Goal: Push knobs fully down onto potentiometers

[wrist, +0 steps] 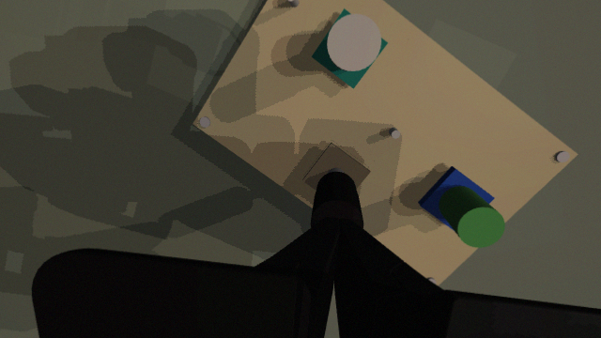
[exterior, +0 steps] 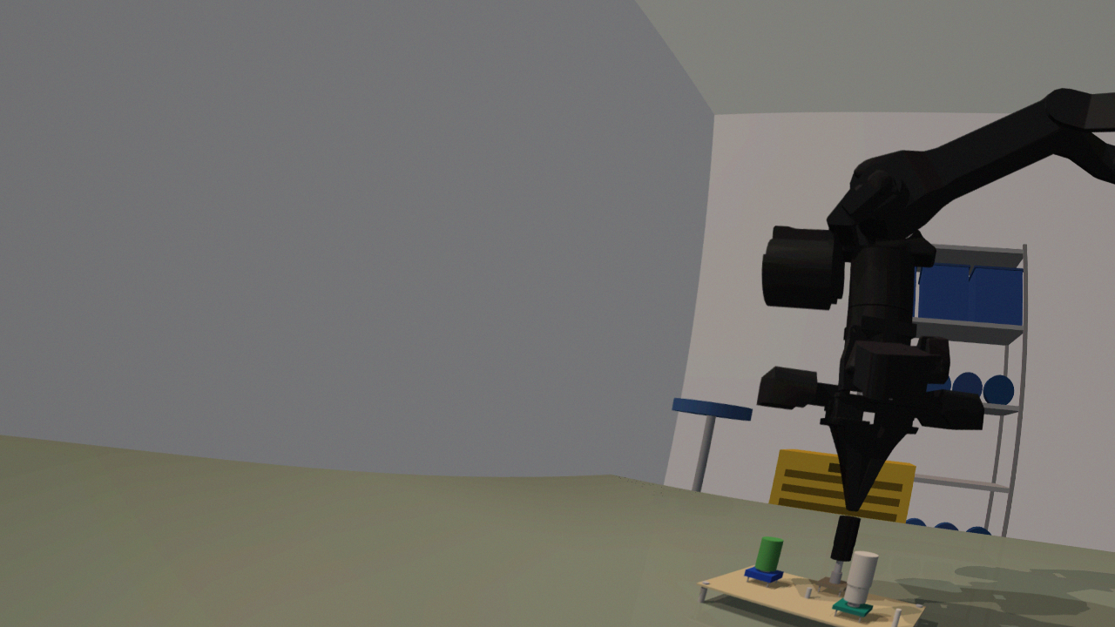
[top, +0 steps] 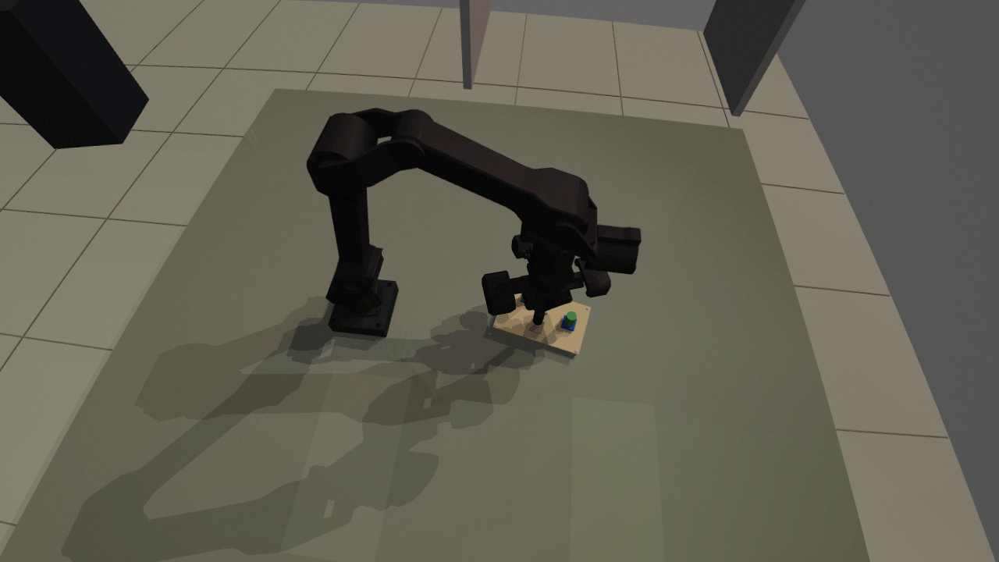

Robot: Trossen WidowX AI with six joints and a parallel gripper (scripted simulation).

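Now: the black knob 30 mm below my gripper tip. From my gripper tip the other things lie so: white knob 60 mm to the left, 40 mm below, 10 mm behind.
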